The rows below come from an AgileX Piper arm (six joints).
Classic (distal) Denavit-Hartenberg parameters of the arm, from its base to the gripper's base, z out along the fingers. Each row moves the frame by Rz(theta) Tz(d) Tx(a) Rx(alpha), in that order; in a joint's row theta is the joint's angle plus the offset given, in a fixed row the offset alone. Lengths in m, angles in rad.
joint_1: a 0, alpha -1.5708, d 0.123, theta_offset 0
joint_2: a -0.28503, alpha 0, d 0, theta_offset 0.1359
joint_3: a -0.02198, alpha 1.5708, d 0, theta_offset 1.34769
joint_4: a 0, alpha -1.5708, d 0.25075, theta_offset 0
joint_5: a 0, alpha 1.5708, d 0, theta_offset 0
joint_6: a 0, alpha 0, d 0.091, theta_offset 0
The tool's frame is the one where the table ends.
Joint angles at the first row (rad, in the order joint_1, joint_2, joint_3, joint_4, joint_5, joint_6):
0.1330 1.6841 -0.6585 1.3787 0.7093 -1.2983
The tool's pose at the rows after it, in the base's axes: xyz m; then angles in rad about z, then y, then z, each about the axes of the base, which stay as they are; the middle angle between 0 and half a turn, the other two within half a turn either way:
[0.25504 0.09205 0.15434 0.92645 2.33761 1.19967]
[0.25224 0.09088 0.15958 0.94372 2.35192 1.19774]
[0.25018 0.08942 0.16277 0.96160 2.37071 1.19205]
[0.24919 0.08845 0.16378 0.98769 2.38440 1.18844]
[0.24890 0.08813 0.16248 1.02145 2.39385 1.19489]
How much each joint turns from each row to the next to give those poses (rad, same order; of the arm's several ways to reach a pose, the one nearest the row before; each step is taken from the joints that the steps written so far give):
0.0002 -0.0320 0.0000 -0.0473 -0.0030 0.0656
0.0003 -0.0266 0.0000 -0.0476 -0.0021 0.0716
0.0003 -0.0191 0.0000 -0.0438 -0.0070 0.0674
0.0002 -0.0082 0.0000 -0.0265 -0.0058 0.0542
0.0004 0.0031 0.0000 -0.0126 -0.0015 0.0372

